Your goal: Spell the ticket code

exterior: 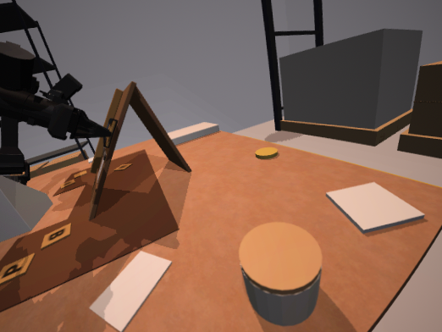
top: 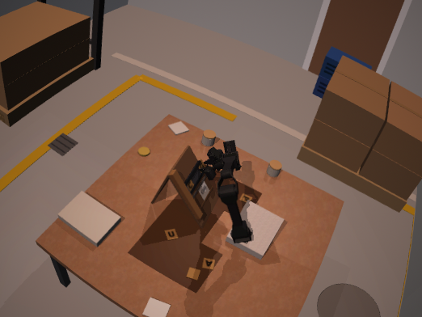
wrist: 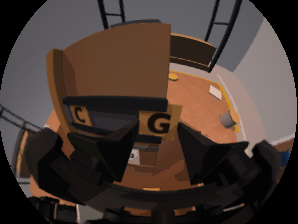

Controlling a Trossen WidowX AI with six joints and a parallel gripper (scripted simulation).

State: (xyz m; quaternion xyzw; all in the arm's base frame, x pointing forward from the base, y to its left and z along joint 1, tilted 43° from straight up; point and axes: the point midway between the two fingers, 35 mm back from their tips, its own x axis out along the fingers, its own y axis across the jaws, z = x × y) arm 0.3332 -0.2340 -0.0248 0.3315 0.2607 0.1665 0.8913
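Now: gripper tip 60 mm past the white ticket, 60 mm to the right of it and 80 mm above it. Also, from my gripper tip: dark mat: 160 mm behind, 180 mm to the left, 180 mm below; then yellow disc: 400 mm ahead, 60 mm to the right, 170 mm below; then white card: 30 mm behind, 270 mm to the right, 180 mm below.
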